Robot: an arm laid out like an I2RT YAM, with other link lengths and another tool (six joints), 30 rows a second.
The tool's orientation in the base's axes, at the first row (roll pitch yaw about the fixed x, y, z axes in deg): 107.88 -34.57 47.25
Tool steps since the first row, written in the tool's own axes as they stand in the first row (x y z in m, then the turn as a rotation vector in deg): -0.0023 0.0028 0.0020 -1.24 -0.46 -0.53; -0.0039 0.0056 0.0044 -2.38 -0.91 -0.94; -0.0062 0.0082 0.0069 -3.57 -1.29 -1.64; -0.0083 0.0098 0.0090 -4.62 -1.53 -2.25; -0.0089 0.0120 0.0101 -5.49 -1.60 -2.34; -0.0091 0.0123 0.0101 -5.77 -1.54 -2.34; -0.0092 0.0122 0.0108 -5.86 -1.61 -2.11; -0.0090 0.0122 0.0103 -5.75 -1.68 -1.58; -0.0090 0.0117 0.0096 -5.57 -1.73 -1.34
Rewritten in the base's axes. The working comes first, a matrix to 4 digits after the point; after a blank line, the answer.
The tool's axes in the first row as the columns of a matrix, in the base's axes (used below as rounded here):
0.5589 -0.1411 0.8171
0.6047 -0.6049 -0.5181
0.5674 0.7837 -0.2528

0.0000 -0.0041 0.0004 -1.06 -0.20 -0.93; 0.0006 -0.0080 0.0011 -1.97 -0.40 -1.83; 0.0010 -0.0123 0.0012 -3.15 -0.53 -2.62; 0.0013 -0.0156 0.0007 -4.20 -0.70 -3.25; 0.0016 -0.0179 0.0018 -4.75 -1.14 -3.78; 0.0014 -0.0182 0.0019 -4.92 -1.35 -3.89; 0.0020 -0.0185 0.0016 -4.77 -1.48 -4.05; 0.0017 -0.0182 0.0019 -4.27 -1.64 -4.18; 0.0012 -0.0175 0.0016 -3.96 -1.63 -4.18
